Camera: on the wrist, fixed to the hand. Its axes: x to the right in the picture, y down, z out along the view.
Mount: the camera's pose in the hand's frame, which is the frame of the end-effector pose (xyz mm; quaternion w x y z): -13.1 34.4 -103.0 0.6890 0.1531 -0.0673 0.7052
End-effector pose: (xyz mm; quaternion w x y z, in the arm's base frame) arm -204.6 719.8 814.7 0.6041 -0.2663 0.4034 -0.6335
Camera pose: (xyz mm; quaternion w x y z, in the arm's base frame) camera -268.9 754.1 733.1 0.9309 0.1509 0.3281 -0.0543
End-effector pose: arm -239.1 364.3 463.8 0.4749 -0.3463 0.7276 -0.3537
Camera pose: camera -337.2 412.0 471.4 0.6786 0.3234 0.6594 0.0031
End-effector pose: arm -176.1 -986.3 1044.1 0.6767 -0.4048 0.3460 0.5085
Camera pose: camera -218.4 -1079.0 1004.3 0.1929 0.1029 0.5561 0.8018
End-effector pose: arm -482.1 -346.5 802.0 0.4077 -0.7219 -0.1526 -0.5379
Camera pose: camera -531.5 -442.5 784.7 0.7605 -0.5788 0.2942 -0.0112
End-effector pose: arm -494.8 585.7 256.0 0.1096 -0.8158 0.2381 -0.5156
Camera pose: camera -600.9 569.5 276.8 0.5800 -0.4121 0.6530 -0.2595
